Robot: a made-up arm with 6 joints. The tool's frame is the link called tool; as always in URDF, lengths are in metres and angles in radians. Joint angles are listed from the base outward. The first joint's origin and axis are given. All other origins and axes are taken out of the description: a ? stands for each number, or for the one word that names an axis. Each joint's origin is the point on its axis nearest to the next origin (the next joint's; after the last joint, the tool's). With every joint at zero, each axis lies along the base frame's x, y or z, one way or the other. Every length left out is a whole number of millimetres.
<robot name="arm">
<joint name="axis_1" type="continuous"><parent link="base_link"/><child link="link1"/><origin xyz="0.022 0.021 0.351"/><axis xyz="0 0 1"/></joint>
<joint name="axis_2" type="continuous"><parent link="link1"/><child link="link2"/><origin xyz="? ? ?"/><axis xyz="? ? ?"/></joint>
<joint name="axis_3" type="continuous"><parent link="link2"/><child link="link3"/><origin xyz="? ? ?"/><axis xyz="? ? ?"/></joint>
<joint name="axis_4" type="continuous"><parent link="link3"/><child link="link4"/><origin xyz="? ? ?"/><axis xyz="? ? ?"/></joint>
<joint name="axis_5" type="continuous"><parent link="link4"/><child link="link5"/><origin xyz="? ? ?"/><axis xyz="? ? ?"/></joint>
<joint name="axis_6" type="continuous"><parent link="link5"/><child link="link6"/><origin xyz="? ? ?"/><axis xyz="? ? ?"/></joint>
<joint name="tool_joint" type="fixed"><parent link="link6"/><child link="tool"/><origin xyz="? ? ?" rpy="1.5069 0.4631 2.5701"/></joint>
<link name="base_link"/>
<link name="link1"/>
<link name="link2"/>
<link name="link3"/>
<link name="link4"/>
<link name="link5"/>
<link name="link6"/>
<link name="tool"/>
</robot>
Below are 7 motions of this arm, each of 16 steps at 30 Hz.
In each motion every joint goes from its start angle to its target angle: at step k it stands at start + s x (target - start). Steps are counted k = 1, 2, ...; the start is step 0. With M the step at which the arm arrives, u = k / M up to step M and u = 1 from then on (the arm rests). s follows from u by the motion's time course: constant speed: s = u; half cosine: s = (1 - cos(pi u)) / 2; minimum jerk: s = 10 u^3 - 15 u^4 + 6 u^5.
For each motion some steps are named. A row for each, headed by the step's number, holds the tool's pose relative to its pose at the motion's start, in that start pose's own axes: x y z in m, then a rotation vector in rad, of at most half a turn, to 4 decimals.
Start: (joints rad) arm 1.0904 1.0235 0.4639 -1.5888 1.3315 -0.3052
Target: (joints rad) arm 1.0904 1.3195 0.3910 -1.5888 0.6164 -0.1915
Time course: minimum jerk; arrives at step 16
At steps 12, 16:
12: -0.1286 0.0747 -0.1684 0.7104 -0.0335 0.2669
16: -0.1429 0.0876 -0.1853 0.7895 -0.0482 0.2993

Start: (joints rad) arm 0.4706 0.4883 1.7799 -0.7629 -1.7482 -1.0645
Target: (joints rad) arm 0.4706 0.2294 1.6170 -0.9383 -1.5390 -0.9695
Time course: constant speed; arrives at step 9
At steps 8, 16:
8: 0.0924 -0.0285 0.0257 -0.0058 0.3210 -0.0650
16: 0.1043 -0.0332 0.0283 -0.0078 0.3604 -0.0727

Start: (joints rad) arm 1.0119 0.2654 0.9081 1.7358 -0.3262 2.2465
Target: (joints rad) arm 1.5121 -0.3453 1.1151 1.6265 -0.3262 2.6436
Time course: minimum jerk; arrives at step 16
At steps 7, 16:
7: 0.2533 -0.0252 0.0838 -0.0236 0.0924 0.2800
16: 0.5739 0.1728 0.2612 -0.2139 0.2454 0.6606

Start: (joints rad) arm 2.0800 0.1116 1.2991 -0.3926 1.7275 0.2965
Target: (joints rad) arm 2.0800 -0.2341 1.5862 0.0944 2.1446 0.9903
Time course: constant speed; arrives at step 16
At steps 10, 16:
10: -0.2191 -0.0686 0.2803 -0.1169 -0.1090 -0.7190
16: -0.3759 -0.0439 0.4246 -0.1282 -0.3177 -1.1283

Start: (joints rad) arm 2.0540 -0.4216 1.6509 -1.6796 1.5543 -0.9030
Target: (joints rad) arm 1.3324 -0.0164 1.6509 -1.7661 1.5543 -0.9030
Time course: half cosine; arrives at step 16
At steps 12, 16:
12: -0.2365 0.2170 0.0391 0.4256 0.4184 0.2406
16: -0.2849 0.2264 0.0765 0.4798 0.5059 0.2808

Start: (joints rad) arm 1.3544 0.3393 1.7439 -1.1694 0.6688 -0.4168
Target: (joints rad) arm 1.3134 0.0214 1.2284 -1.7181 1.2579 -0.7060
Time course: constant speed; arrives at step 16
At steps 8, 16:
8: 0.0526 -0.0111 -0.0339 -0.3166 -0.2535 -0.1846
16: 0.1174 -0.0090 -0.0528 -0.6020 -0.4491 -0.4556

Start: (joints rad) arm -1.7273 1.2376 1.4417 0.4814 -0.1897 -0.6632
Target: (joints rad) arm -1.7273 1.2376 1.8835 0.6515 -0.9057 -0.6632
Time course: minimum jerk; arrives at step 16
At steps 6, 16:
6: 0.0027 0.0791 -0.0006 0.0843 -0.0819 0.0035
16: 0.0538 0.2800 -0.0293 0.2518 -0.3650 0.0404

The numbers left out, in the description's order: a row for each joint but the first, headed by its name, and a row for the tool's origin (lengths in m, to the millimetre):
axis_2: xyz -0.003 -0.016 0, axis 0 1 0
axis_3: xyz 0.005 0 0.35, axis 0 -1 0
axis_4: xyz 0.538 0 -0.021, axis -1 0 0
axis_5: xyz 0 -0.248 0.009, axis 0 -1 0
axis_6: xyz 0.009 0 -0.018, axis -1 0 0
tool: xyz 0 -0.028 0.006

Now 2 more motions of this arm.
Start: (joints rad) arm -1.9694 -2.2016 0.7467 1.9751 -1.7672 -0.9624
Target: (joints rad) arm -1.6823 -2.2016 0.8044 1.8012 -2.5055 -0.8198
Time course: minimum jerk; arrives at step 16
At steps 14, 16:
14: -0.1394 -0.1180 0.1800 0.8824 -0.3472 0.4744
16: -0.1418 -0.1205 0.1827 0.8971 -0.3523 0.4823

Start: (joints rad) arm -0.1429 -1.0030 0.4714 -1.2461 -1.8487 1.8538
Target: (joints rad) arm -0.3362 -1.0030 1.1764 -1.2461 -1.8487 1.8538
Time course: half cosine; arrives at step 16
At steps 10, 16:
10: -0.1219 0.2466 -0.1157 0.4750 0.1694 0.0268
16: -0.1941 0.3617 -0.1194 0.6798 0.2639 0.0314

